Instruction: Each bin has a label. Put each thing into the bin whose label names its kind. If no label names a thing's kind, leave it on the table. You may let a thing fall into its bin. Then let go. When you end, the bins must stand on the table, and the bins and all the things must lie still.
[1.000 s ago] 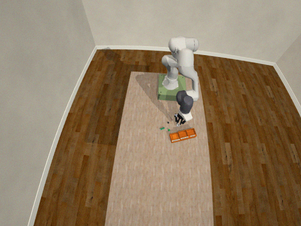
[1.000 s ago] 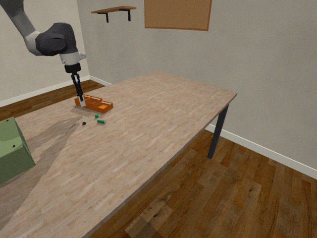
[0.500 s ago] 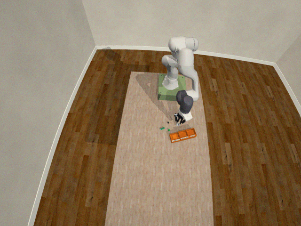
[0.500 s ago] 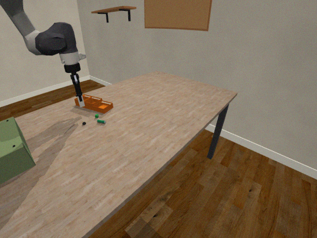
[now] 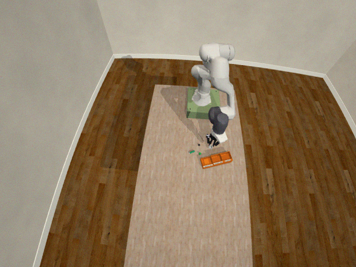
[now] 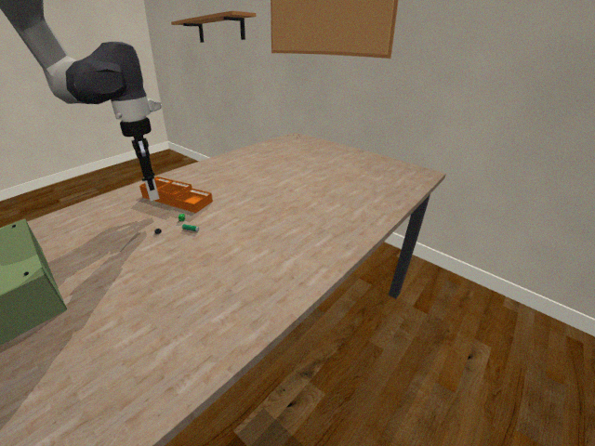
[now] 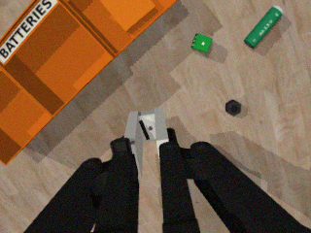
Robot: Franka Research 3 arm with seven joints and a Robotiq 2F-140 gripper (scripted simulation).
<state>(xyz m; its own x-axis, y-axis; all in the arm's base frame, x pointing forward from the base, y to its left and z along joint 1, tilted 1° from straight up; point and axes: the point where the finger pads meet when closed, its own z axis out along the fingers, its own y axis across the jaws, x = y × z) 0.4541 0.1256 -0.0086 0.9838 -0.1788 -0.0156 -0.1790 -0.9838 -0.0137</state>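
Right now the white piece is 3 cm below my hand. From my hand the other things lie so: labelled bins (9 cm ahead, 7 cm below, 6 cm to the left); then small green cube (9 cm below, 7 cm to the right, 5 cm ahead); then small black piece (9 cm to the right, 9 cm below, 4 cm behind).
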